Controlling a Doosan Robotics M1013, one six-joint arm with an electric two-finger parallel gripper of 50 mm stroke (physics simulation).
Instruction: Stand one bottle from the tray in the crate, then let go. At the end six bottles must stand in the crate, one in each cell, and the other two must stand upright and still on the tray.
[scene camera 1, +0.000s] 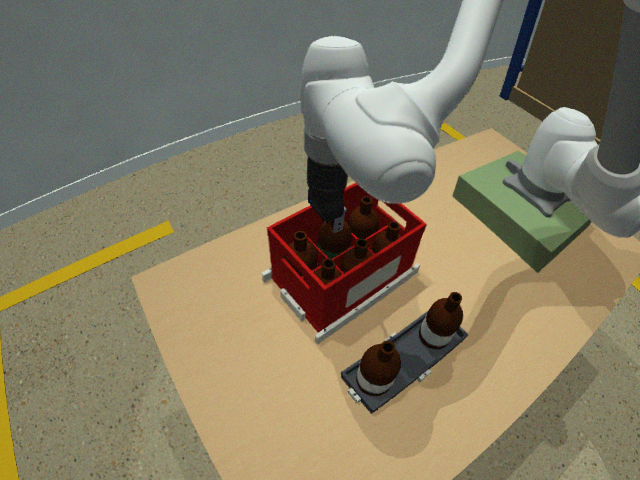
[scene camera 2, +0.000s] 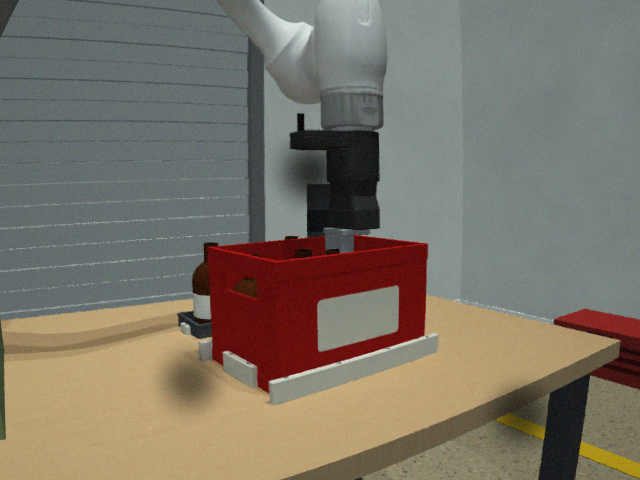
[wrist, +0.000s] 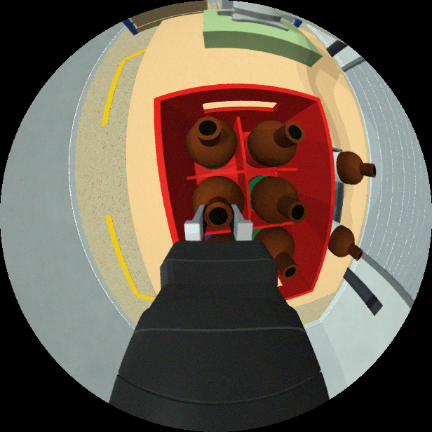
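Where they show: gripper, fingertip midpoint: (scene camera 1: 333, 225); arm's base at its link origin: (scene camera 1: 537, 190).
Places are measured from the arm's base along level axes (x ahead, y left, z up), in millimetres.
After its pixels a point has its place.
Note:
My gripper (scene camera 1: 337, 224) {y -172, x 655, z 61 mm} (scene camera 2: 339, 245) (wrist: 217, 213) is shut on the neck of a brown bottle (scene camera 1: 333, 238) {y -150, x 670, z 48 mm} (wrist: 218, 191). This bottle is upright, low in the middle cell of the crate's row farther from the tray; its base is hidden. The red crate (scene camera 1: 309, 302) {y -69, x 784, z 2 mm} (scene camera 2: 289, 320) {y -226, x 538, z 24 mm} (wrist: 321, 175) has brown bottles in its other five cells; one is mostly hidden under the gripper in the wrist view. Two white-labelled bottles (scene camera 1: 379, 367) {y 133, x 774, z 44 mm} (scene camera 1: 442, 321) {y 131, x 610, z 36 mm} stand upright and apart on the dark tray (scene camera 1: 412, 359) {y 133, x 660, z -71 mm} (scene camera 2: 187, 323) {y 121, x 529, z -60 mm} (wrist: 339, 202).
White rails (scene camera 1: 368, 303) (scene camera 2: 356, 364) lie along the crate's base. The crate's high walls and thin dividers surround the held bottle closely. The arm's green base block (scene camera 1: 509, 219) {y 21, x 200, z 0 mm} (wrist: 255, 41) stands on the table beyond one short end of the crate.

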